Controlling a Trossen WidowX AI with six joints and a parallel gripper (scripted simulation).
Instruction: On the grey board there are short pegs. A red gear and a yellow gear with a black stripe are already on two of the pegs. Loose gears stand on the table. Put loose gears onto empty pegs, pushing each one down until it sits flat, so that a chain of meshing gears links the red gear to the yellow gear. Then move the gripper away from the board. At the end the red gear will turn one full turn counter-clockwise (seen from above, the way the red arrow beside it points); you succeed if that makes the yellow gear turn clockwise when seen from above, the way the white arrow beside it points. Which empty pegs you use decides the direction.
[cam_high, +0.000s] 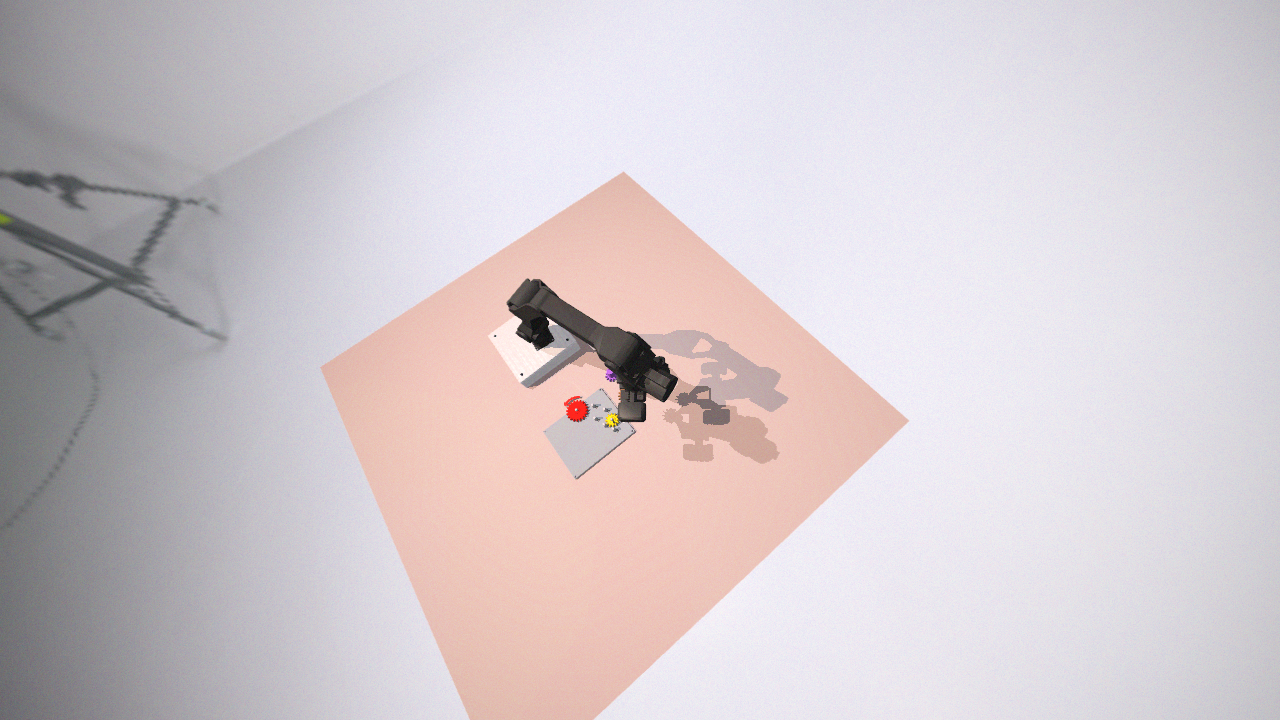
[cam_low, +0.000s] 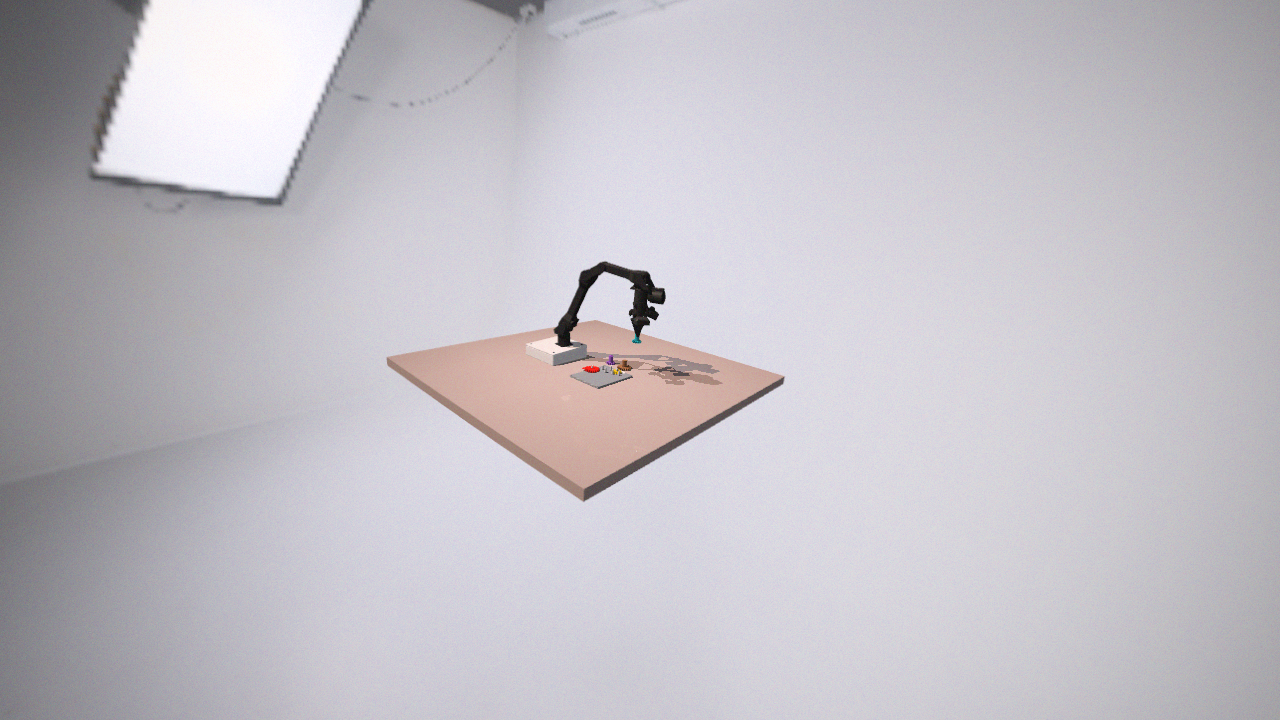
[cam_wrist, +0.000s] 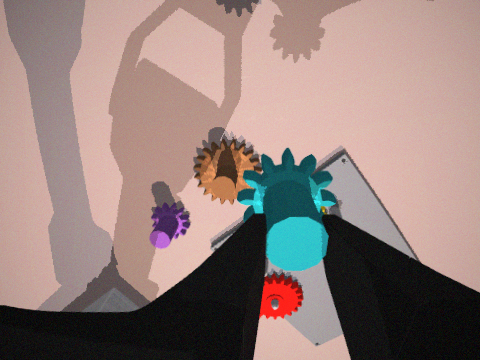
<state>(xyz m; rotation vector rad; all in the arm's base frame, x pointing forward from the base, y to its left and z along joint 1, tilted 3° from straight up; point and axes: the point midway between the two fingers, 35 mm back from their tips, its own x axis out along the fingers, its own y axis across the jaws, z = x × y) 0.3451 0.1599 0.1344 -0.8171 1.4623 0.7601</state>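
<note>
Now: gripper tip 9 cm past the red gear, 17 cm to the left of it and 15 cm above it. The rest, counted from my gripper tip: teal gear: 1 cm below; then white arrow: 1 cm behind, 6 cm to the right, 16 cm below; then brown gear: 6 cm behind, 1 cm to the right, 15 cm below.
</note>
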